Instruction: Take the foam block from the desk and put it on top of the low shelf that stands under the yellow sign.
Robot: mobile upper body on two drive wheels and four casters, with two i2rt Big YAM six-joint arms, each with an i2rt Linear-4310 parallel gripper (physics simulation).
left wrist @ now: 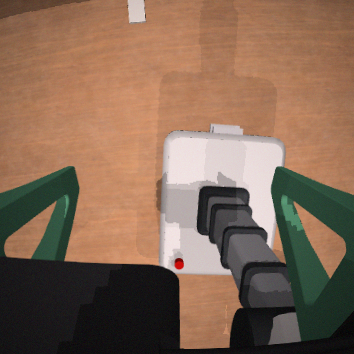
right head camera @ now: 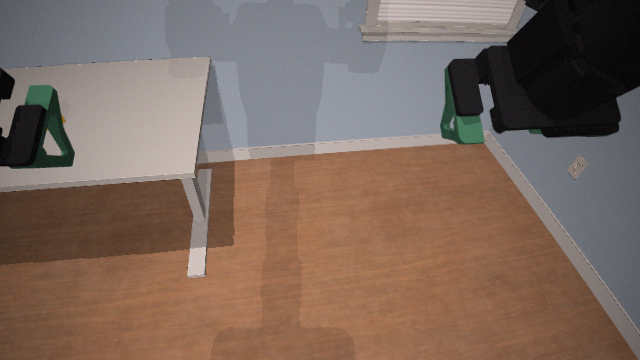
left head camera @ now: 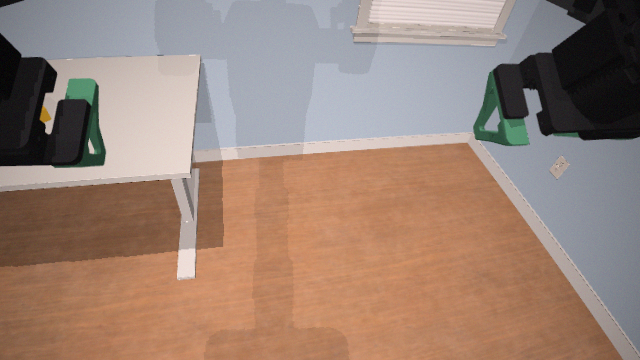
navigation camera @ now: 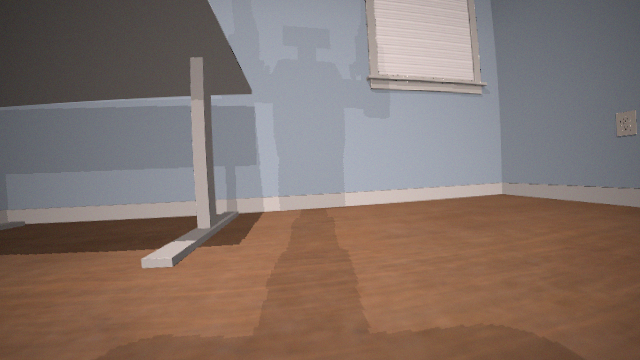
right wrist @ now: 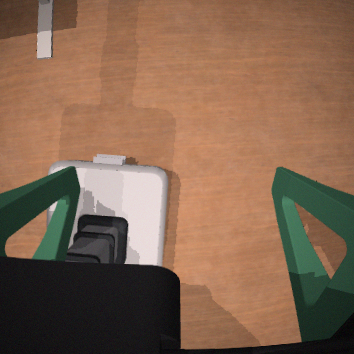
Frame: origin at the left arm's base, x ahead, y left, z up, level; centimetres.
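Seen in the pictures: left gripper, fingertip midpoint: (left wrist: 174,176) (right head camera: 23,160) (left head camera: 48,159); right gripper, fingertip midpoint: (right head camera: 486,129) (left head camera: 515,131) (right wrist: 175,177).
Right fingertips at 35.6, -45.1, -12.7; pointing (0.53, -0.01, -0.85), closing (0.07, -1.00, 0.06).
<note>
Offsets run from my right fingertips to a thing's top centre, as dx, dy, dz. "spot": to the spot under its first point. Level surfaces: height alone.
The foam block @(+70.5, +109.8, -51.8) (left head camera: 45,114) (right head camera: 63,119) is yellow and lies on the white desk @(dz -56.3) (left head camera: 145,115) (right head camera: 135,115) at the left. It is mostly hidden behind parts of my left gripper in both head views. My left gripper (left wrist: 174,176) is open and empty; in the head views it overlaps the desk in the picture. My right gripper (right wrist: 175,177) (left head camera: 537,136) (right head camera: 502,136) is open and empty, in front of the blue wall at the right of the head views. The low shelf and the yellow sign do not show in these views.
The desk's near leg @(spot: +79.5, +68.6, -95.4) (navigation camera: 201,150) (left head camera: 186,250) (right head camera: 197,250) stands on the wooden floor with a long foot. A window @(spot: +146.4, -53.6, -16.3) (navigation camera: 424,40) is on the back wall. Two walls meet in a corner at the right. My white base (left wrist: 225,165) (right wrist: 142,200) shows below the grippers.
</note>
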